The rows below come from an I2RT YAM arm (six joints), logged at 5 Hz.
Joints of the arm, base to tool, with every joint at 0 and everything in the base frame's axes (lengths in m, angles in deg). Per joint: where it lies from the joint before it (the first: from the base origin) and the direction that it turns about. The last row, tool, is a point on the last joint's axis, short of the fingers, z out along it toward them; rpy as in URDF.
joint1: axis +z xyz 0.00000 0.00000 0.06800
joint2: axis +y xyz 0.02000 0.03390 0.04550
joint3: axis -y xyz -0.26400 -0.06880 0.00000
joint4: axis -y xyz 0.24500 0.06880 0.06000
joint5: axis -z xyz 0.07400 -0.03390 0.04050
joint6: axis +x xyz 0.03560 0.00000 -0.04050
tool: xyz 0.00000 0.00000 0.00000 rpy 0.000 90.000 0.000
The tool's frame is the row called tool.
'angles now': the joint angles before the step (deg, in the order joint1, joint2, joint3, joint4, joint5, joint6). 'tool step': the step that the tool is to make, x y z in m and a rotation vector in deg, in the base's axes. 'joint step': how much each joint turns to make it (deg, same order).
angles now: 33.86 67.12 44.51 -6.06 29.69 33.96
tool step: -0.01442 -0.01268 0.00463 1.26 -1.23 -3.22
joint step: -0.29 -4.93 -1.98 -2.25 2.41 1.99
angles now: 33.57 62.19 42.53 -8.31 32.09 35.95
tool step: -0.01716 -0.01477 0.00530 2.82 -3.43 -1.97
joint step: -0.60 -6.60 -3.24 0.40 1.02 1.22
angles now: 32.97 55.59 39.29 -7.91 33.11 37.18
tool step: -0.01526 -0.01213 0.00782 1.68 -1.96 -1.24
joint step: -0.45 -5.64 -1.12 -2.38 0.58 0.76
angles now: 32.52 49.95 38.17 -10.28 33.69 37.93
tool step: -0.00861 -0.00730 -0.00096 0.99 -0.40 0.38
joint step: -0.66 -3.32 -1.47 -1.11 -1.20 0.24
